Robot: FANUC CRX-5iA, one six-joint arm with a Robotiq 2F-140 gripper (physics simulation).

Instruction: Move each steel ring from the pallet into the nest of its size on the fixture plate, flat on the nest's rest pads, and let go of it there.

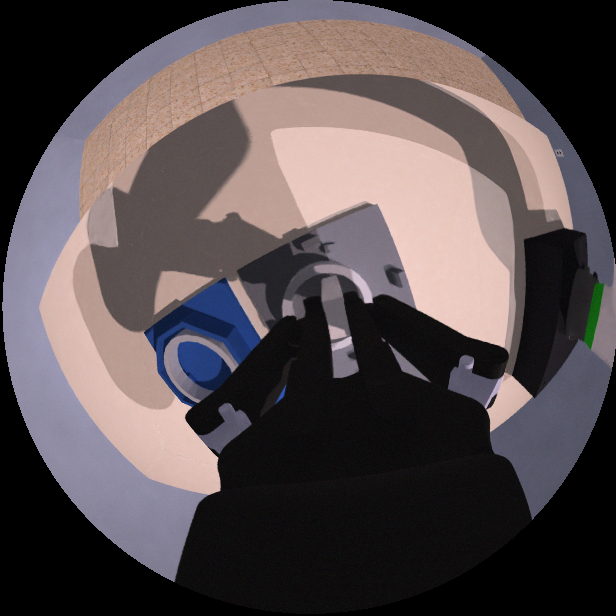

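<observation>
My gripper [332,299] is shut with nothing between its fingers. Its tips point down into the opening of a steel ring [324,270] that lies on the grey fixture plate [373,235], at the end nearest me. The fingers hide the ring's near side, so I cannot tell whether they touch it. A second, larger steel ring [172,367] lies in a hexagonal pocket of the blue pallet [201,313], left of the plate and partly behind my left finger.
A small raised pad [394,275] stands on the plate right of the ring. A black box with a green stripe [551,310] stands on the beige table [413,172] at the right. Arm shadows fall across the table's left and back.
</observation>
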